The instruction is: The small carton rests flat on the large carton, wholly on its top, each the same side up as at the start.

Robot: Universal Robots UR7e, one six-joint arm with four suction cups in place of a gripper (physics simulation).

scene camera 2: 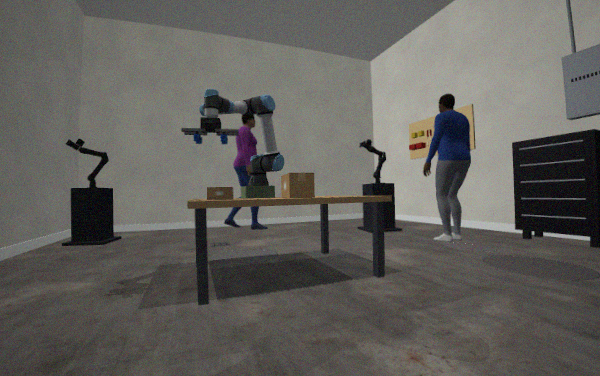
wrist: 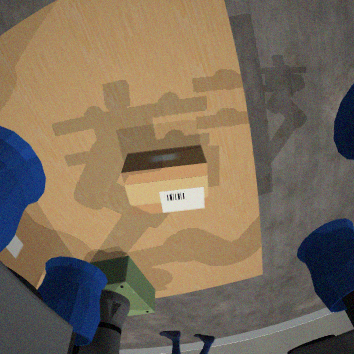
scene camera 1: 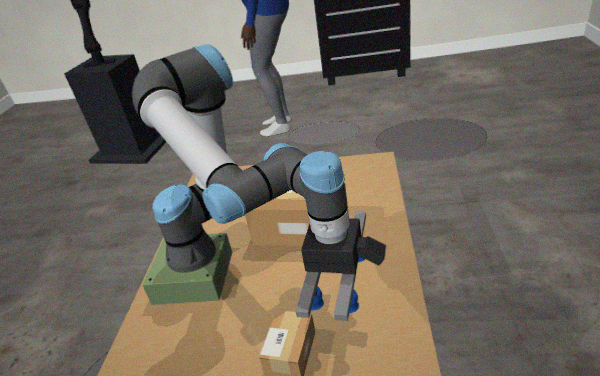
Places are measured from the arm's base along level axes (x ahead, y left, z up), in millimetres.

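Where they show: end effector, tool point: (scene camera 2: 211,142) (wrist: 197,218) (scene camera 1: 337,278); arm's base, origin of the base link: (scene camera 2: 258,186) (wrist: 104,300) (scene camera 1: 192,255).
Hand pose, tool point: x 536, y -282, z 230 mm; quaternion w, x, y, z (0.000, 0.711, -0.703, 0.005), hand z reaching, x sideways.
Note:
Each offset is from my tool point to the top centre of the thing.
The small carton @[162 mm back, 34 mm left, 243 mm down] (scene camera 1: 295,326) (scene camera 2: 220,193) (wrist: 142,193) sits on the table, white label on its upper face. The large carton @[249 mm back, 518 mm left, 164 mm down] (scene camera 1: 265,225) (scene camera 2: 300,186) stands apart from it, on the other side of the green base in scene camera 2, and is partly hidden by the arm in scene camera 1. Part of the large carton (wrist: 31,256) shows at the lower left of the wrist view. My gripper (scene camera 1: 337,280) (scene camera 2: 210,138) is open and hangs high above the table, roughly over the small carton, its blue cups touching nothing. One cup is hidden in scene camera 1.
The green base block (scene camera 1: 182,293) (scene camera 2: 258,191) (wrist: 140,292) under the arm stands on the wooden table (scene camera 1: 412,350) (scene camera 2: 345,199) (wrist: 150,45). A person in blue (scene camera 1: 270,45) (scene camera 2: 452,135) and one in purple (scene camera 2: 246,145) stand beyond the table. A black drawer cabinet (scene camera 1: 365,45) (scene camera 2: 555,192) stands by the wall.

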